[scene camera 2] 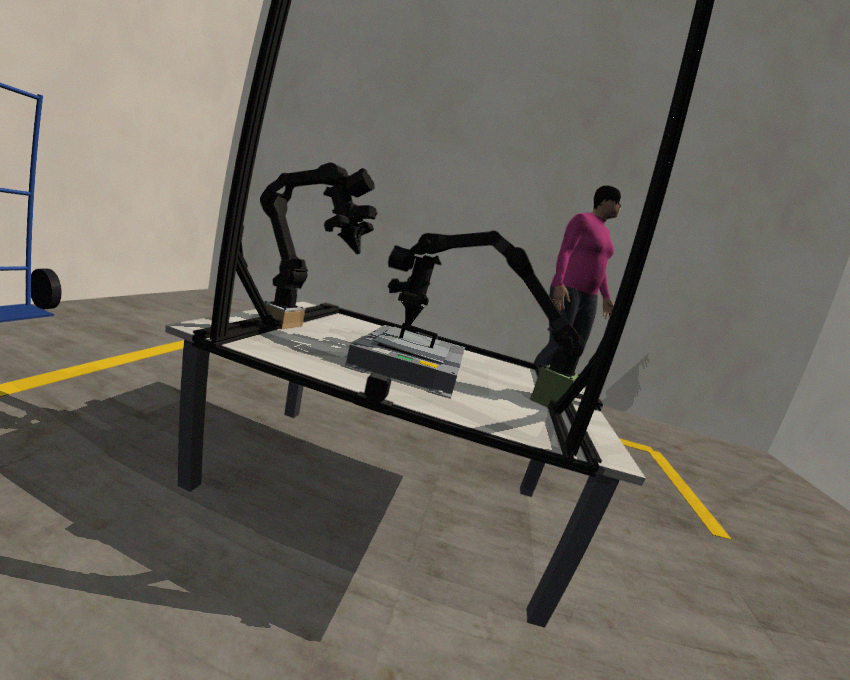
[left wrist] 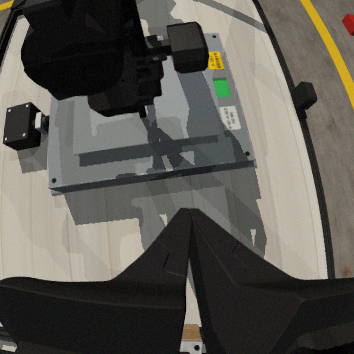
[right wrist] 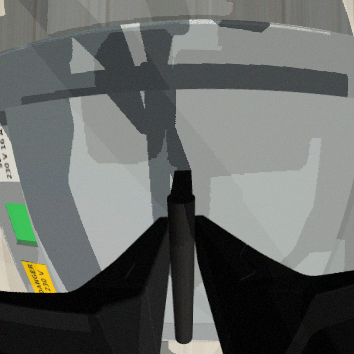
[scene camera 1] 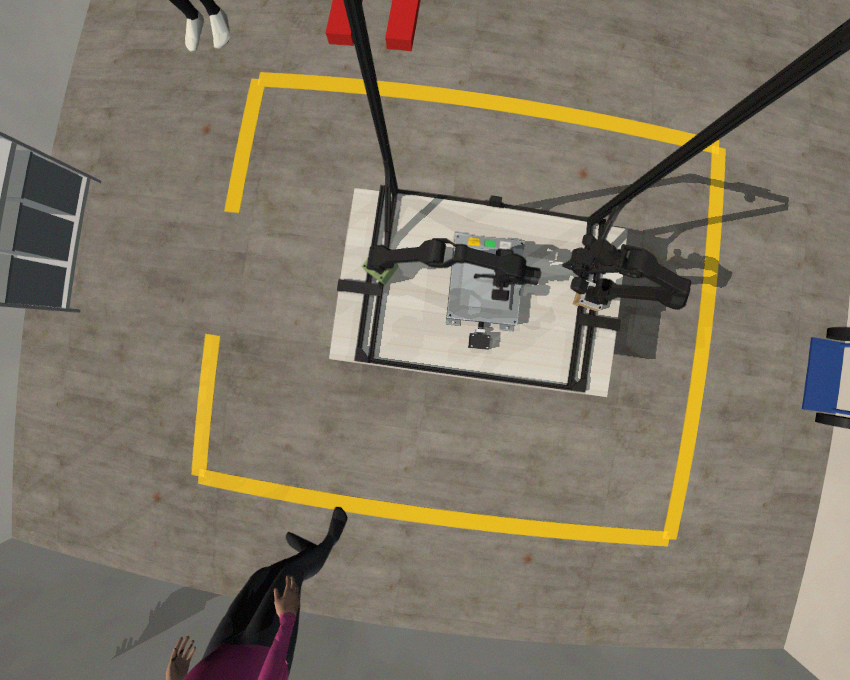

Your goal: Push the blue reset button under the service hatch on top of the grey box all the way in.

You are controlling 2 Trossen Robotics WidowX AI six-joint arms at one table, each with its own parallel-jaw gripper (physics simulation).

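The grey box (scene camera 1: 455,309) (scene camera 2: 404,373) (left wrist: 67,172) (right wrist: 300,50) stands mid-table. Its service hatch (scene camera 1: 464,283) (left wrist: 100,142) (right wrist: 120,225) lies flat or nearly flat over the opening. The blue reset button does not show in any view; the hatch covers that area. My right gripper (scene camera 2: 408,324) (right wrist: 180,224) is shut on the black hatch handle (scene camera 2: 423,331) (right wrist: 183,280), pointing down above the hatch. My left gripper (scene camera 2: 357,251) (left wrist: 187,216) is shut and empty, raised in the air beside the box, on its right in scene camera 1.
A black square block (scene camera 1: 479,341) (left wrist: 21,126) sticks out from one side of the box. A black frame (scene camera 1: 482,376) (scene camera 2: 467,438) runs round the table, with a small black block (scene camera 2: 377,387) (left wrist: 304,95) on one rail. A person (scene camera 2: 586,248) stands beyond the table.
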